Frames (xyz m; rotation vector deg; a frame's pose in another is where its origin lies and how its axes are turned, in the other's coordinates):
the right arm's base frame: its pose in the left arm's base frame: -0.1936 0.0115 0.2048 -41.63 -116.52 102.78
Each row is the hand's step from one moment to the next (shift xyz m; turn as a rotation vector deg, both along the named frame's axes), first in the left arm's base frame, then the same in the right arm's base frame.
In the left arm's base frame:
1: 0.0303 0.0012 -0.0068 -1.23 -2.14 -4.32
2: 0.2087 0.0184 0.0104 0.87 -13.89 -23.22
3: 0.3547 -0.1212 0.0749 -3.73 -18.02 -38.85
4: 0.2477 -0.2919 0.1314 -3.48 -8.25 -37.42
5: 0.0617 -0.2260 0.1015 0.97 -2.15 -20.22
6: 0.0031 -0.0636 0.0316 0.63 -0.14 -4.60
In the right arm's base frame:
1: -0.0234 0.0115 -0.0169 0.14 3.90 3.08
2: -0.1603 0.0235 -0.1333 -6.73 21.95 14.34
3: -0.3648 -0.0280 -0.1108 -4.05 36.32 22.63
4: -0.3804 -0.1132 0.0797 1.24 35.69 14.31
5: -0.1885 -0.1075 0.1344 -0.33 19.90 4.26
6: -0.0417 -0.0355 0.0454 -0.21 4.62 0.46

